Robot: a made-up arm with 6 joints. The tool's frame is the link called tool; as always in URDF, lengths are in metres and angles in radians.
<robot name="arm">
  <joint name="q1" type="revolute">
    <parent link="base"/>
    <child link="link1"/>
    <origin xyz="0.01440 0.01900 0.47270" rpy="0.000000 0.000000 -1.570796"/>
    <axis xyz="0 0 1"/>
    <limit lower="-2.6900" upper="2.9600"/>
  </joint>
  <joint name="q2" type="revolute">
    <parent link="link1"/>
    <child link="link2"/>
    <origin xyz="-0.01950 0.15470 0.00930" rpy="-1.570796 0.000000 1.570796"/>
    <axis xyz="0 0 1"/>
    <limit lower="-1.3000" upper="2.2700"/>
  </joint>
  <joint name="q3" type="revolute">
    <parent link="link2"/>
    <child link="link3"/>
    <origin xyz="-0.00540 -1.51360 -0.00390" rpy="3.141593 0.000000 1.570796"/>
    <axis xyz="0 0 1"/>
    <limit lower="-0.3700" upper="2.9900"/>
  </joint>
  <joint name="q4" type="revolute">
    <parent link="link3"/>
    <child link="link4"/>
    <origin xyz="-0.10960 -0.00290 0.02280" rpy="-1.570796 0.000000 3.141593"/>
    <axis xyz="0 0 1"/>
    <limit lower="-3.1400" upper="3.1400"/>
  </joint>
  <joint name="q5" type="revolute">
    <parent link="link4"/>
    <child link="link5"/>
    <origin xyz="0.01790 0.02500 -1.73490" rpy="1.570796 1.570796 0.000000"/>
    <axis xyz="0 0 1"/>
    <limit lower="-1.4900" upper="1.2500"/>
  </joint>
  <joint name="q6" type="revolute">
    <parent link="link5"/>
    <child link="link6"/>
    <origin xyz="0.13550 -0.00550 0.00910" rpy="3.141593 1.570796 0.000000"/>
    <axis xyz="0 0 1"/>
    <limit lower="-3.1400" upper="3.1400"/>
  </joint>
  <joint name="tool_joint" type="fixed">
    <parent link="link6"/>
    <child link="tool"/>
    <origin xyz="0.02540 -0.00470 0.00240" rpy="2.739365 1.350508 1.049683"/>
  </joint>
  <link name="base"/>
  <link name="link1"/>
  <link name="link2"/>
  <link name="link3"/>
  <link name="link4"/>
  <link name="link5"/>
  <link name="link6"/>
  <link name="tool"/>
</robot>
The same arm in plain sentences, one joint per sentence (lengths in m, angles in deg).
The arm has six revolute joints in a row. What follows holds with every joint at zero, and every direction is one of the base frame's.
The first joint sits 0.0144 m along +x and 0.019 m along +y and 0.4727 m along +z from the base frame's origin and turns about +z, from -154.13 to 169.6 deg.
The second joint sits 0.1547 m along +x and 0.0195 m along +y and 0.0093 m along +z from the first joint and turns about +y, from -74.48 to 130.06 deg.
The third joint sits 0.0054 m along -x and 0.0039 m along -y and 1.5136 m along +z from the second joint and turns about -y, from -21.2 to 171.31 deg.
The fourth joint sits 0.0029 m along -x and 0.0228 m along -y and 0.1096 m along +z from the third joint and turns about -x, from -179.91 to 179.91 deg.
The fifth joint sits 1.7349 m along +x and 0.025 m along +y and 0.0179 m along +z from the fourth joint and turns about -y, from -85.37 to 71.62 deg.
The sixth joint sits 0.1355 m along +x and 0.0091 m along -y and 0.0055 m along -z from the fifth joint and turns about -x, from -179.91 to 179.91 deg.
The tool frame, which is the frame that the pose is given for, sits 0.0024 m along -x and 0.0254 m along +y and 0.0047 m along +z from the sixth joint; its axes are the base frame's turned by roll 7.42, pitch 10.92 and yaw 6.36 deg (as in URDF: about the fixed x, then y, then z).

